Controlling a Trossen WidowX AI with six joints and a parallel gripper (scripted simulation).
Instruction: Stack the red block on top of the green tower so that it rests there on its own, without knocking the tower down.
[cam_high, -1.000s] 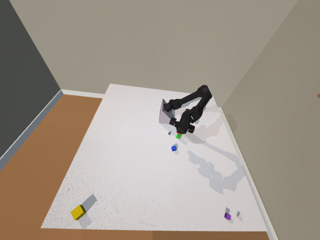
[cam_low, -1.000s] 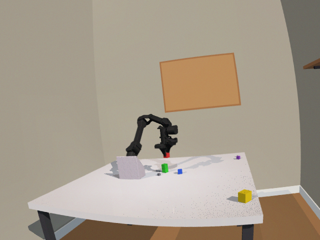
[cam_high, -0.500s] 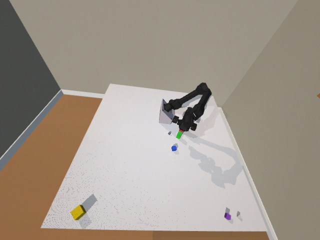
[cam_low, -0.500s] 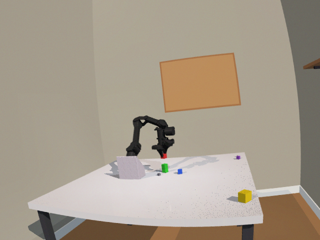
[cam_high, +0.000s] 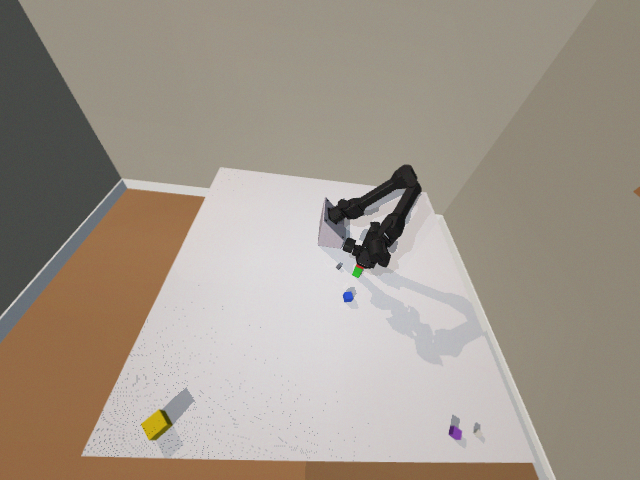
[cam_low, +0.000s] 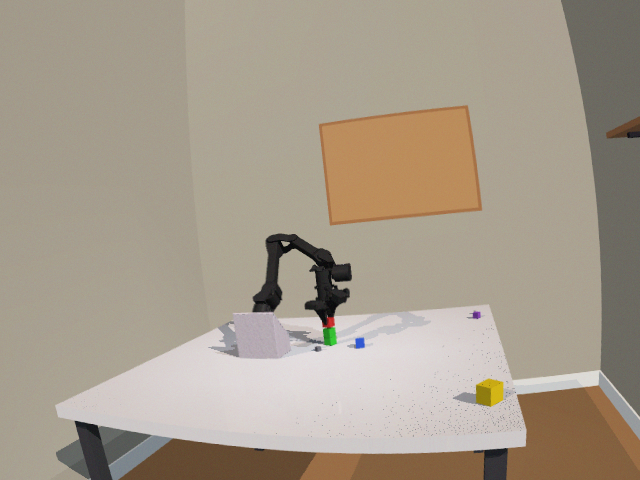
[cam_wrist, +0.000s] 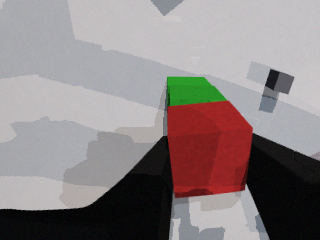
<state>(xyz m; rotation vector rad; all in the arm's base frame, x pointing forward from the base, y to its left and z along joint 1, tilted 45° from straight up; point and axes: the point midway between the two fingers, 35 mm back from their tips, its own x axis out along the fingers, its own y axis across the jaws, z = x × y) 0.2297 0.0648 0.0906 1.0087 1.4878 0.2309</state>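
Now: gripper tip 3 cm past the grey cube, 8 cm to the left of it and 7 cm above it. From my gripper tip the other things lie so: purple block 58 cm ahead, 21 cm to the left, 7 cm below; blue block 12 cm ahead, 6 cm to the right, 7 cm below; red block 1 cm above.
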